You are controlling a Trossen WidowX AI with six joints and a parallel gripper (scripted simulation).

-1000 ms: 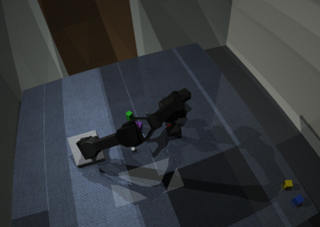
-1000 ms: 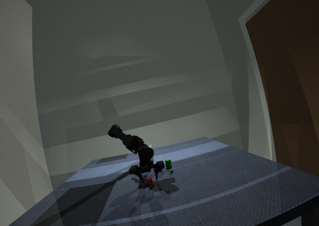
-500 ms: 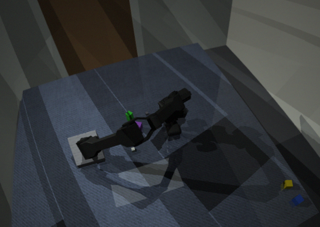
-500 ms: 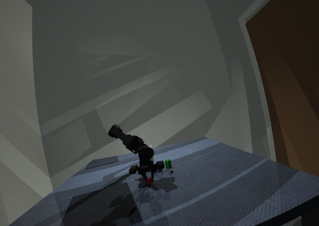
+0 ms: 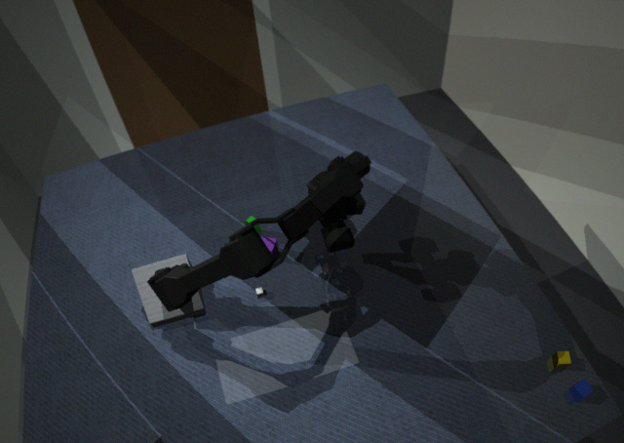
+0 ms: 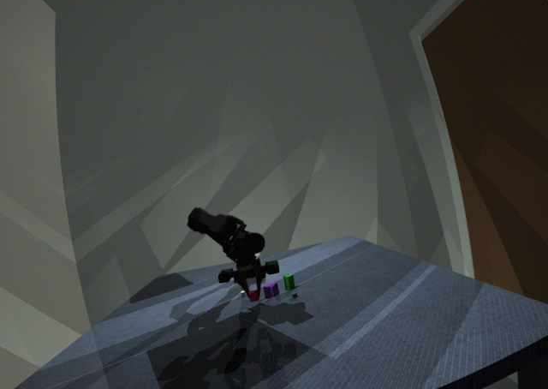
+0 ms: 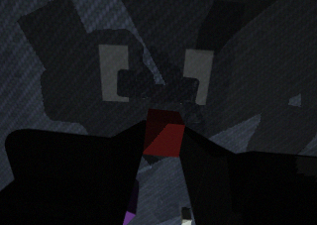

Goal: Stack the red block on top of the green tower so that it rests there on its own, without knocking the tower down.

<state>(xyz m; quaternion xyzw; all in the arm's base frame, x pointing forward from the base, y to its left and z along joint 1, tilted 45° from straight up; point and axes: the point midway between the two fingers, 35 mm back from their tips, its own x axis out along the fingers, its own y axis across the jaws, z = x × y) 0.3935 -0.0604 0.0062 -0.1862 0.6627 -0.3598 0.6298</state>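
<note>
Now: the purple block 14 cm behind my gripper tip, 7 cm to the left of it and 4 cm below it. Also, from my gripper tip: small grey cube 14 cm to the left, 6 cm behind, 5 cm below; then red block 1 cm above; then small white cube 21 cm behind, 5 cm below, 3 cm to the right.
</note>
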